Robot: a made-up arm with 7 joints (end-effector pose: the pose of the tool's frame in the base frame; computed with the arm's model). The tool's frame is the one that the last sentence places. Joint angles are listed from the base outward.
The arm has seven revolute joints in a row. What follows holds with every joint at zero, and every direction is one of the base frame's.
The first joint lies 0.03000 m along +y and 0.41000 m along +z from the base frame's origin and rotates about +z.
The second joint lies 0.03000 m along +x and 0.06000 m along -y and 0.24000 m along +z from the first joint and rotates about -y.
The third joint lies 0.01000 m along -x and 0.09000 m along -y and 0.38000 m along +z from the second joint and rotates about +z.
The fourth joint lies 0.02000 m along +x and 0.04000 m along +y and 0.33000 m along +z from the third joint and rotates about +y.
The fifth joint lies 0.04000 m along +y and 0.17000 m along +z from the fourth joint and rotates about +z.
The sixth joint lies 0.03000 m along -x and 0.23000 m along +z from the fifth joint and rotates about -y.
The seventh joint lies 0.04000 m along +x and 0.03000 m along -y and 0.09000 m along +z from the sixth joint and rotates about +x.
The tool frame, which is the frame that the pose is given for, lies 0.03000 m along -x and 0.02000 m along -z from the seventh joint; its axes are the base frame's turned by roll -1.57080, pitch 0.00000 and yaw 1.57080 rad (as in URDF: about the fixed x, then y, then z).
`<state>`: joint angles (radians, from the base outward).
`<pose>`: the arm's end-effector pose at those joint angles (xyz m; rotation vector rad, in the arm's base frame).
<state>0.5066 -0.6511 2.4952 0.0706 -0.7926 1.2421 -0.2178</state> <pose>0.7296 0.1244 1.5945 0.6997 -2.5480 0.6837</pose>
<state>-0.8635 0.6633 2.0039 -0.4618 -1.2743 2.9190 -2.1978</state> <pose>-0.6610 0.2524 1.3689 -1.4710 0.4246 -2.1720</pose>
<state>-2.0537 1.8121 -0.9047 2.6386 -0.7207 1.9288 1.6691</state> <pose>-0.0395 0.5612 0.8259 2.5274 1.4202 1.0895</pose>
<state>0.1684 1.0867 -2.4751 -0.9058 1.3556 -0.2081 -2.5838</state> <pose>-0.7470 -0.0875 1.4147 -1.2066 2.0557 1.6381</pose>
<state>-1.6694 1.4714 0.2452 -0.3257 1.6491 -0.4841 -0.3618</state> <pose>0.0315 1.1648 0.6425 1.5606 -1.1643 -2.3268</pose>
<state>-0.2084 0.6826 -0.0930 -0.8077 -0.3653 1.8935 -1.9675</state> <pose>-0.7822 0.1561 1.1089 -1.4602 1.0416 -2.1709</pose>
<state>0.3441 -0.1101 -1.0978 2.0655 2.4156 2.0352 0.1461</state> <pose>0.3650 -0.2736 1.0803 -0.3261 -0.8279 -1.7639</pose>
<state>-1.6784 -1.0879 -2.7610 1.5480 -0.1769 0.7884 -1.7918</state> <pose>-0.4327 -0.4725 1.4272 1.7188 0.9023 -0.5763</pose>
